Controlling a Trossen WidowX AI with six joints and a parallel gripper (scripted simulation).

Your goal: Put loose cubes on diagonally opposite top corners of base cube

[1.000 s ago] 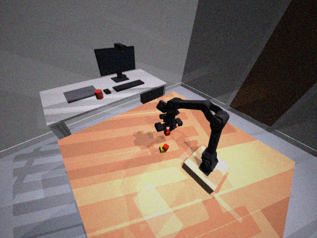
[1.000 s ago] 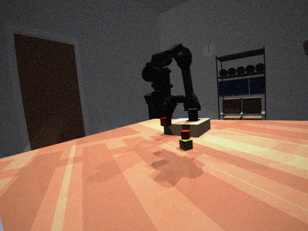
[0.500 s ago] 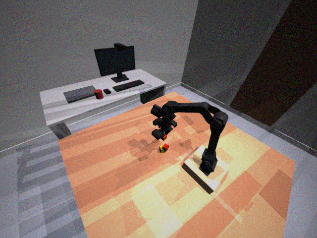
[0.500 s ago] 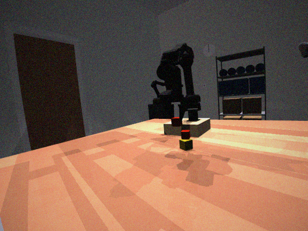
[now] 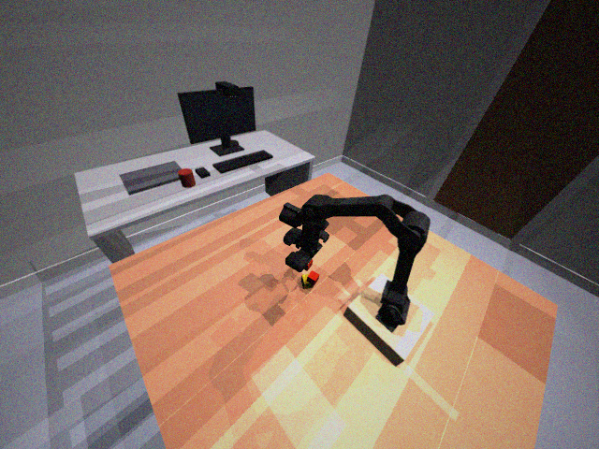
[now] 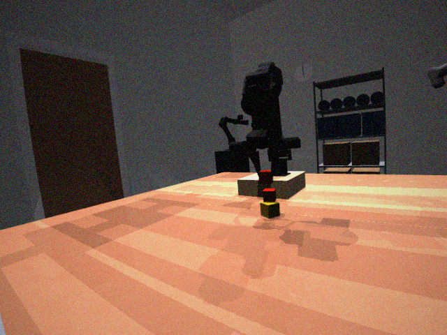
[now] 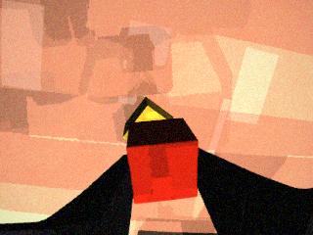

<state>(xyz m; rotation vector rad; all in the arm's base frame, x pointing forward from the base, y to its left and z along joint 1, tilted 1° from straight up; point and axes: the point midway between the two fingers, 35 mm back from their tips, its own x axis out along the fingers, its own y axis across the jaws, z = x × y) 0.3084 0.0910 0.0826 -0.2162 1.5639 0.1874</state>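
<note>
My gripper tip is 100 mm above the yellow base cube and 20 mm past it.
</note>
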